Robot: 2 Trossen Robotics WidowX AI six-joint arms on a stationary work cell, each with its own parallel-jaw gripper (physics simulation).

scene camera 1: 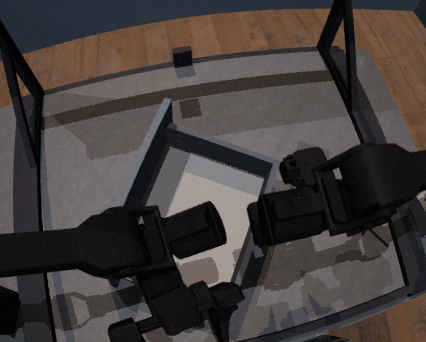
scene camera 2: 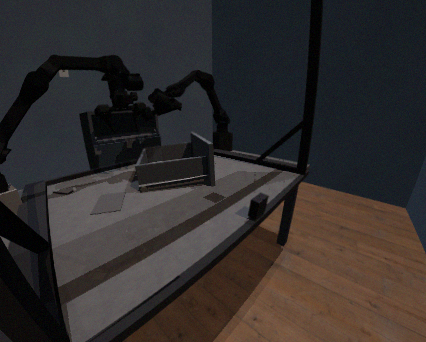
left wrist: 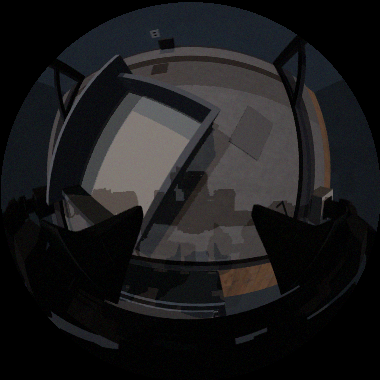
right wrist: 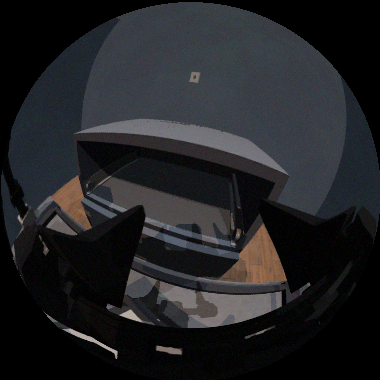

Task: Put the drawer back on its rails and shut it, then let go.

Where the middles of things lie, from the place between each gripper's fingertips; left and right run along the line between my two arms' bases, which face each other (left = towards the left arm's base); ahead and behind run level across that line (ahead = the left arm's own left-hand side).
Labels:
Right now the grey drawer (scene camera 1: 176, 168) is 80 mm behind my left hand, 170 mm to the right of it and 130 mm below it. The rest, counted from my left hand: dark cabinet (left wrist: 127, 302) (420 mm ahead, 120 mm to the right, 130 mm below).
The dark cabinet is 22 cm ahead of my right hand, 19 cm below it and 9 cm to the left of it. Round my right hand: grey drawer: 28 cm behind, 19 cm below, 4 cm to the left.

